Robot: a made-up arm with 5 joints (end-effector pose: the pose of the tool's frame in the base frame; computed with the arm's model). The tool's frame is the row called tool.
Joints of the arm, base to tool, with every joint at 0 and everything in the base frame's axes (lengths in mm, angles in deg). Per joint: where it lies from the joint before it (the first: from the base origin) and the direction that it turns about. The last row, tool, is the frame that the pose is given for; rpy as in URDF.
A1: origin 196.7 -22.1 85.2 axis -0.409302 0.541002 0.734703
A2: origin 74.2 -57.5 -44.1 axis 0 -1 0
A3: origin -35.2 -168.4 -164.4 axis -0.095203 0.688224 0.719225
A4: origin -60.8 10 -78.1 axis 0.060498 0.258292 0.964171
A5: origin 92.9 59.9 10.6 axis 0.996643 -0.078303 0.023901
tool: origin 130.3 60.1 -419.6 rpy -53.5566 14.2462 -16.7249
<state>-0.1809 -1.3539 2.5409 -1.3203 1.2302</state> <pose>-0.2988 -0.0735 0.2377 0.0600 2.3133 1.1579</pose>
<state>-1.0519 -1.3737 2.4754 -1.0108 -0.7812</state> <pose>-0.2007 -0.1205 -0.5200 -1.0462 0.0562 1.6230</pose>
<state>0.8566 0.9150 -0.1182 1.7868 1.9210</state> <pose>-0.1148 -0.2781 -0.1213 -0.1541 1.3619 2.0174</pose>
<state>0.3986 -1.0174 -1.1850 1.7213 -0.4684</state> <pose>-0.0817 -0.3402 -0.4414 -1.4364 0.4067 1.3003</pose>
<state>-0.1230 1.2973 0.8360 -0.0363 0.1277</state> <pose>0.8390 -0.1600 -0.3307 -1.0984 -0.5060 -0.2122</pose>
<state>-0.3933 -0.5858 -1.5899 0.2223 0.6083</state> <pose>0.6530 -0.3558 -0.2449 -0.0429 -0.1369 -1.3171</pose>
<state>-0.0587 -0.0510 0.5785 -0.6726 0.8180</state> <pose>0.4101 0.0338 -0.5056 -0.1939 0.5328 -0.2712</pose>
